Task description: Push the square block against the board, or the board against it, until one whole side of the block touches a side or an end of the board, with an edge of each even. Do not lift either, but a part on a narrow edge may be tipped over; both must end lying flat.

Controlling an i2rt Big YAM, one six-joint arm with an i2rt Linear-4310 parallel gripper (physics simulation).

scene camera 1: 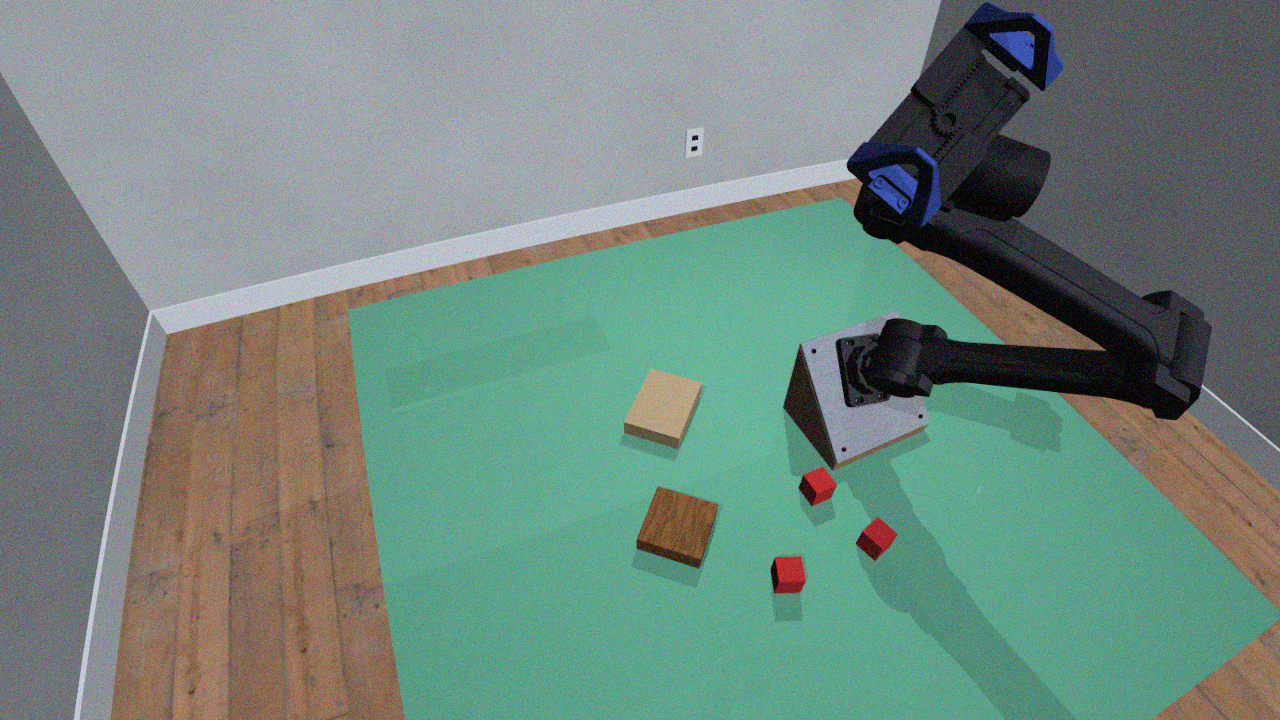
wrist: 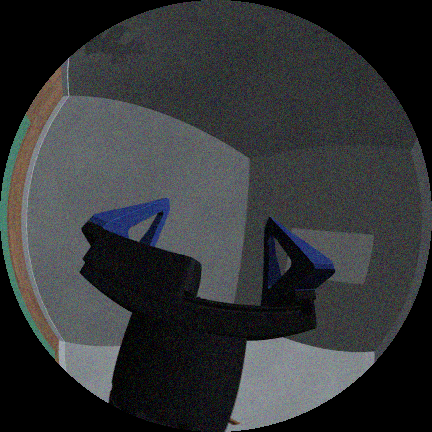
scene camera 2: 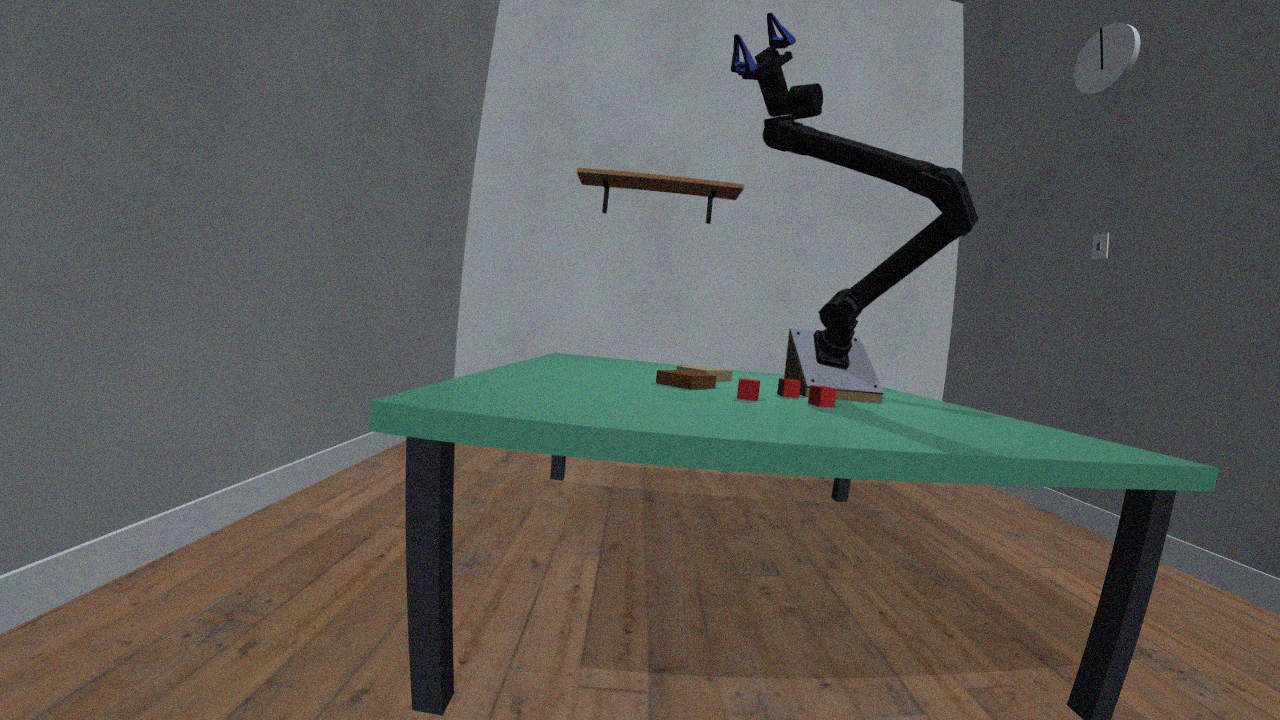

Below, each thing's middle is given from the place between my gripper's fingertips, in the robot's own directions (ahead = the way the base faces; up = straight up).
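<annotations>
Dark brown square block [scene camera 1: 677, 526]: slightly ahead of my hand, a good way to the right of it, far below it. Light tan board [scene camera 1: 661, 412]: 10 mm ahead of my hand, 440 mm to the right of it, 770 mm below it. Going by their middles, of the things named here the dark brown square block is the nearest to my hand.
</annotations>
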